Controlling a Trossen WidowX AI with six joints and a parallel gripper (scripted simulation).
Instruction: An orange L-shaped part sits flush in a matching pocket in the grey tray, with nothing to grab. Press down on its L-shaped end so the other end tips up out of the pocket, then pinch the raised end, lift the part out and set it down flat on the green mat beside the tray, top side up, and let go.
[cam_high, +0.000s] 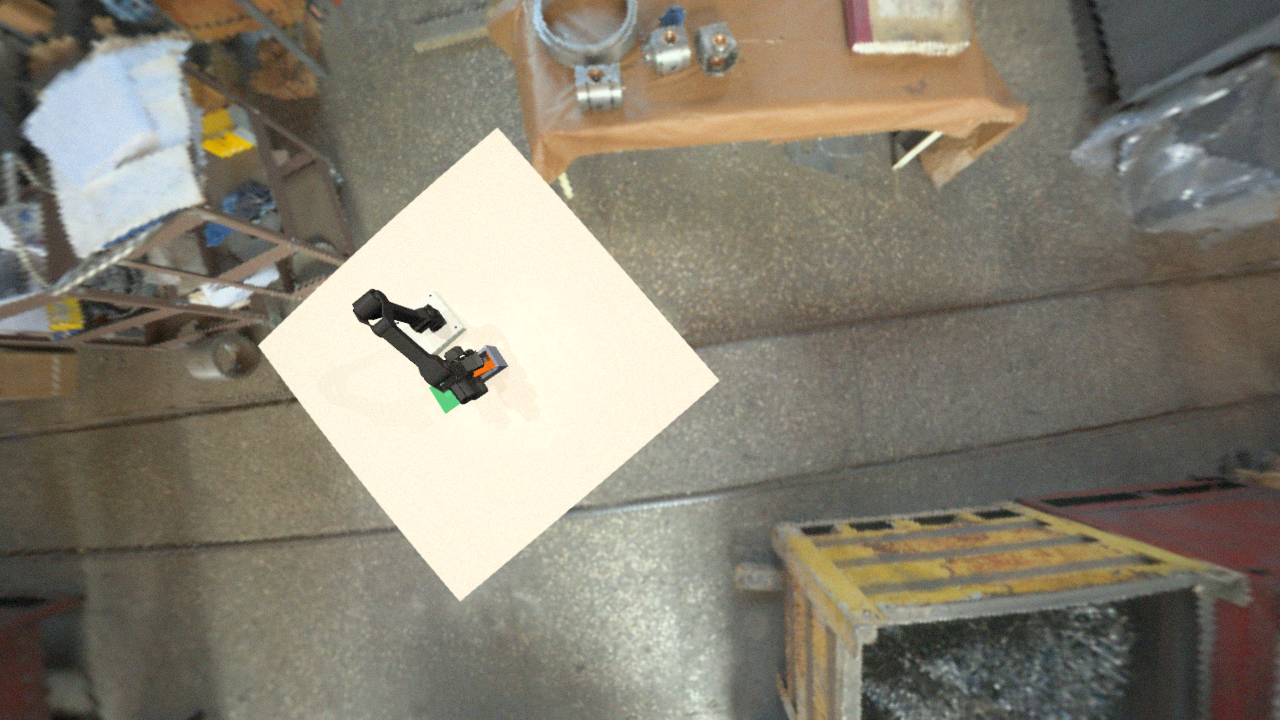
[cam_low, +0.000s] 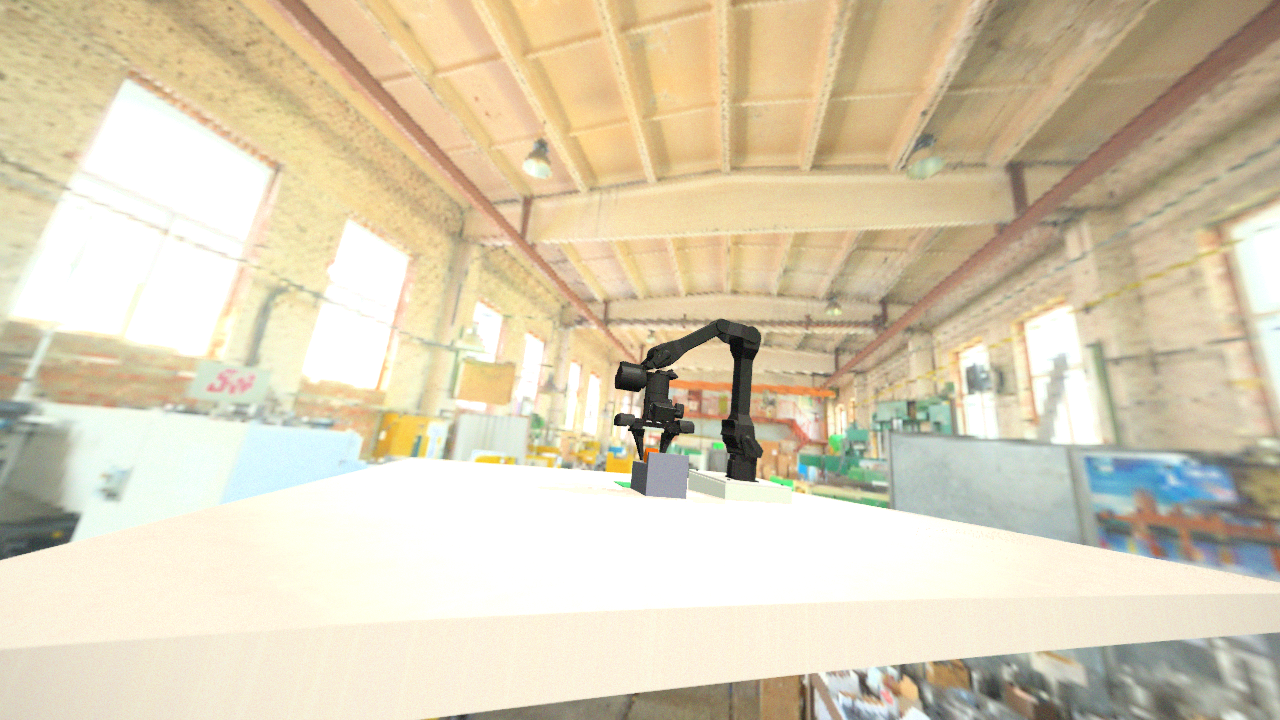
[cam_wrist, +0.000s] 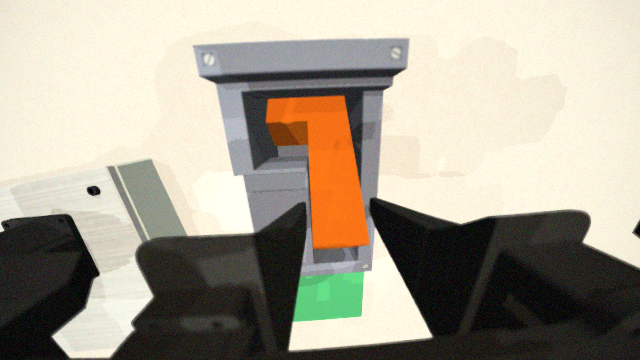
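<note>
The green mat lies 20 mm behind my gripper tip, 140 mm to the right of it and 80 mm below it. The rest, counted from my gripper tip: orange L-shaped part: 20 mm behind, 40 mm to the left, 30 mm below.
</note>
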